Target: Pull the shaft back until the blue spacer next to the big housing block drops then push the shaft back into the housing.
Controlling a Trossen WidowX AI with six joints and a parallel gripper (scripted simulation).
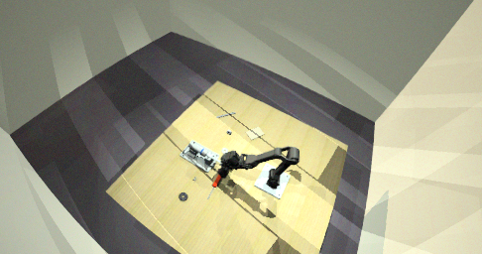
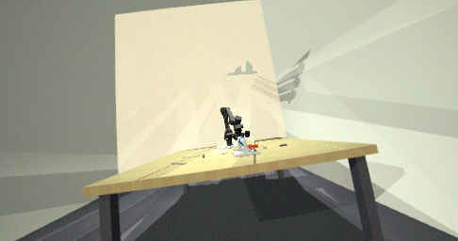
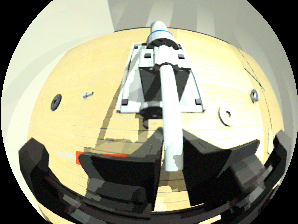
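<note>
My gripper tip is 60 mm short of the long pale shaft, 10 mm to the right of it and 20 mm below it. Also, from my gripper tip: thin bar: 280 mm ahead, 370 mm to the right, 50 mm below; then blue spacer: 130 mm ahead, 30 mm to the left, 20 mm above; then paper slip: 10 mm ahead, 390 mm to the right, 50 mm below.
</note>
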